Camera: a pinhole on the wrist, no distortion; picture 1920 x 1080 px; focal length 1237.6 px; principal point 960.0 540.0 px. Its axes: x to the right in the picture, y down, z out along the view. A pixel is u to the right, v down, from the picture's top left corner.
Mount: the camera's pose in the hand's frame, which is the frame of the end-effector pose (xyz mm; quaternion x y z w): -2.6 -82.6 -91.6 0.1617 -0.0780 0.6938 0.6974
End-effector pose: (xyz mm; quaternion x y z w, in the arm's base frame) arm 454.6 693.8 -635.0 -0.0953 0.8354 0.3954 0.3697
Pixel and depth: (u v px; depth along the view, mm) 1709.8 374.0 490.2
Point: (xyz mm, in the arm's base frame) 597.6 1068.9 -892.1
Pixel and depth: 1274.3 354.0 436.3
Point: 615.6 879.8 -930.8
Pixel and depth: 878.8 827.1 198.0
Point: 597.1 651.5 -751.8
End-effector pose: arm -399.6 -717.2 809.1 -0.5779 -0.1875 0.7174 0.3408
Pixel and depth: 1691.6 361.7 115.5
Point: -422.7 -652.7 836.0
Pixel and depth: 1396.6 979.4 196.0
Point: -489.7 -676.7 930.1
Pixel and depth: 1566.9 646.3 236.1
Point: -548.9 -654.0 883.3
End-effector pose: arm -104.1 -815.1 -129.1 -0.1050 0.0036 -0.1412 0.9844
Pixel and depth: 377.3 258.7 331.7
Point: -90.0 -1130.7 98.2
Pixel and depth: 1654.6 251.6 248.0
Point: -23.3 -833.6 55.8
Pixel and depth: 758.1 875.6 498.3
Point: -259.5 -1025.0 292.4
